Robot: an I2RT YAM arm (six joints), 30 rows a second.
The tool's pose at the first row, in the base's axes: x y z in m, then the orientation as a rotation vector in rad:
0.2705, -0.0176, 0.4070, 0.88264, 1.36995, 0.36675
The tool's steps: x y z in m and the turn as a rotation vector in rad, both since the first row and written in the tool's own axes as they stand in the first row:
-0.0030, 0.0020, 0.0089, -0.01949, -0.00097, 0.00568
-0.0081, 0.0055, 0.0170, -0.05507, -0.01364, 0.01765
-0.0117, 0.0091, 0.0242, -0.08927, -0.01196, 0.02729
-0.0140, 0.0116, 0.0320, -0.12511, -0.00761, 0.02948
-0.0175, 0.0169, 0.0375, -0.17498, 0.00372, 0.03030
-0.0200, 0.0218, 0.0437, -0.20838, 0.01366, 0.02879
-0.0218, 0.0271, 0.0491, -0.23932, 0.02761, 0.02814
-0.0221, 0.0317, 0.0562, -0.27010, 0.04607, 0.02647
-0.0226, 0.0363, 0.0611, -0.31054, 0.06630, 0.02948
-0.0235, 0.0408, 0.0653, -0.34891, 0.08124, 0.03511
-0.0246, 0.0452, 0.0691, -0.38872, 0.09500, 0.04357
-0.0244, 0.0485, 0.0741, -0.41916, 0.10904, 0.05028
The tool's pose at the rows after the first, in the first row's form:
0.2788, -0.0213, 0.4101, 0.87069, 1.36113, 0.38340
0.2863, -0.0253, 0.4158, 0.85080, 1.33422, 0.40950
0.2933, -0.0278, 0.4205, 0.82916, 1.32155, 0.43967
0.3008, -0.0304, 0.4235, 0.80063, 1.31354, 0.46632
0.3066, -0.0312, 0.4295, 0.75876, 1.30756, 0.50397
0.3132, -0.0319, 0.4345, 0.72895, 1.30615, 0.52858
0.3193, -0.0315, 0.4393, 0.70128, 1.30850, 0.55416
0.3271, -0.0311, 0.4425, 0.67242, 1.31503, 0.58100
0.3328, -0.0301, 0.4460, 0.63828, 1.31748, 0.61804
0.3378, -0.0292, 0.4497, 0.60806, 1.31448, 0.65295
0.3423, -0.0284, 0.4534, 0.57852, 1.30835, 0.69006
0.3479, -0.0278, 0.4555, 0.55549, 1.30632, 0.72025

